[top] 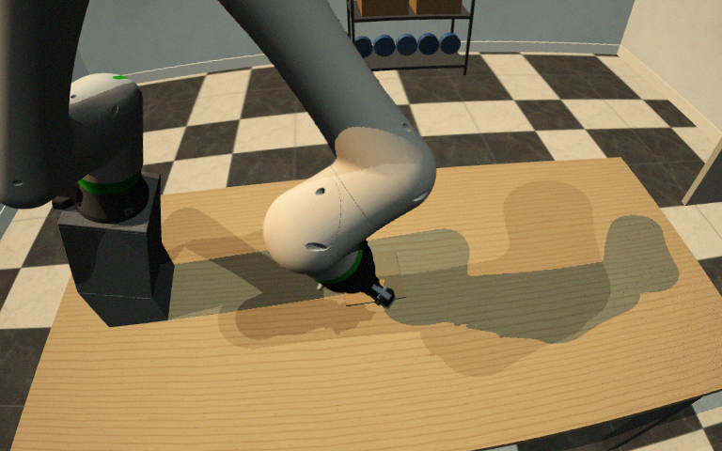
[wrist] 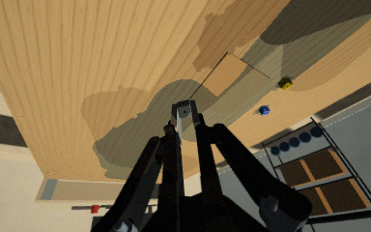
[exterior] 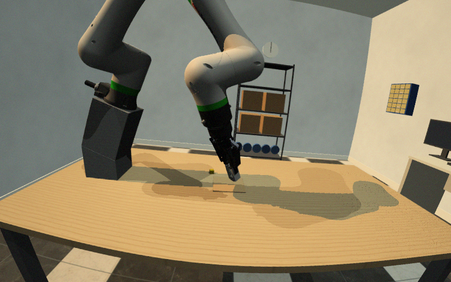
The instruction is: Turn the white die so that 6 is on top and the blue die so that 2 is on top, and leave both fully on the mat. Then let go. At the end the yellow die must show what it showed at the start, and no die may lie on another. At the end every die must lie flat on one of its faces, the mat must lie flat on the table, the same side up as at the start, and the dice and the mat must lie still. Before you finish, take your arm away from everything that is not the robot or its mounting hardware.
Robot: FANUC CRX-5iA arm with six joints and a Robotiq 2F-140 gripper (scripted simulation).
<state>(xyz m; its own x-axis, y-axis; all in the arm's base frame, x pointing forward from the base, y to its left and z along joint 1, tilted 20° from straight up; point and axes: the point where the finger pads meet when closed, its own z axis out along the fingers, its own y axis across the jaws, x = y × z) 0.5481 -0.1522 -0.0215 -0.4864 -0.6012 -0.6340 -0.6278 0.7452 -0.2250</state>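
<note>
My hand is 3 cm above the white die and 1 cm short of it. Also, from my hand: blue die: 29 cm to the left, 12 cm below; tan mat: 14 cm to the left, 12 cm below; yellow die: 24 cm to the left, 12 cm below, 9 cm behind.
</note>
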